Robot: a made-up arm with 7 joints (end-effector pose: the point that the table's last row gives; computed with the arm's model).
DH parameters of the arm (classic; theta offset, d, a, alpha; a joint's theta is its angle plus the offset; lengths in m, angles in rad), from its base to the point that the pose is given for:
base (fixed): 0 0.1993 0 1.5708
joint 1: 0 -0.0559 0.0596 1.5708
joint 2: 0 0.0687 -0.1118 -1.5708
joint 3: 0.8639 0 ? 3.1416
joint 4: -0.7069 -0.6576 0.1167 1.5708
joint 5: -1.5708 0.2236 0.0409 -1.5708
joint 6: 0 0.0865 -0.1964 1.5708
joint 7: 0 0.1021 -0.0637 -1.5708
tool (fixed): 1.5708 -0.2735 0 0
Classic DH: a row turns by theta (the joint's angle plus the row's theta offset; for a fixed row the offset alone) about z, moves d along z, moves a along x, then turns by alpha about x.
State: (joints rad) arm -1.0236 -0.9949 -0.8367 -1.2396 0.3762 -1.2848 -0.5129
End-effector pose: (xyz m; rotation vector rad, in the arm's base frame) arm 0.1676 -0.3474 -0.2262 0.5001 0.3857 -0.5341
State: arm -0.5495 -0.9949 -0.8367 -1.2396 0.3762 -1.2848 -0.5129
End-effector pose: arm 0.3433 -0.3474 -0.1027 0.6076 -0.0673 -0.3991
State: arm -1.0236 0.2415 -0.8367 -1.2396 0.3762 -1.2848 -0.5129
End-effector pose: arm -0.1673 -0.4457 0.3235 -0.4281 -0.1056 -1.2502
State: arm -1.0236 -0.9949 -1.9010 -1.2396 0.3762 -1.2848 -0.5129
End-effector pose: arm 0.1815 -0.3485 -0.2168 -0.2770 0.9263 0.0011
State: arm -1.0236 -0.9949 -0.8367 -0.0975 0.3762 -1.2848 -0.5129
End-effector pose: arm 0.0458 -0.4157 -0.2484 -0.3353 0.9612 0.0428
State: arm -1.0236 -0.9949 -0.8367 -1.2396 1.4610 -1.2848 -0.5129
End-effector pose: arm 0.2566 -0.4610 -0.3812 0.0168 -0.5181 -0.1565
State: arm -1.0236 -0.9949 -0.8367 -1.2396 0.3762 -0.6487 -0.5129
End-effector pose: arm -0.0516 -0.3919 -0.1149 0.6630 0.5200 0.0831
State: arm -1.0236 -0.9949 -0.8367 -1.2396 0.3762 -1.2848 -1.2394
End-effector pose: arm 0.2855 -0.2841 -0.0782 1.1985 0.1800 -0.6706
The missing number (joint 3, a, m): -0.1443
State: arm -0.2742 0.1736 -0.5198 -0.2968 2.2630 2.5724 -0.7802
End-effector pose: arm -0.3563 -0.2637 0.7819 0.2738 -3.0587 -0.2217
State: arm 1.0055 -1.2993 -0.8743 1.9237 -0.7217 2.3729 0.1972
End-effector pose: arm 0.2127 -0.1844 0.9458 0.6284 1.0816 1.1718
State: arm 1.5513 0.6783 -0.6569 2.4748 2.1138 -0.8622 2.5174
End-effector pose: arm 0.0455 -0.3163 0.0198 2.4572 1.1511 -0.1477
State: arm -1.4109 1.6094 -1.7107 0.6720 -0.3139 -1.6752 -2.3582
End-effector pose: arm -0.4670 0.0871 0.8069 2.2397 0.1233 1.9514
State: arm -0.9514 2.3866 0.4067 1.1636 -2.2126 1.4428 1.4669
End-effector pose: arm -0.1469 0.6561 0.2471 -1.7662 -0.6364 -1.9701
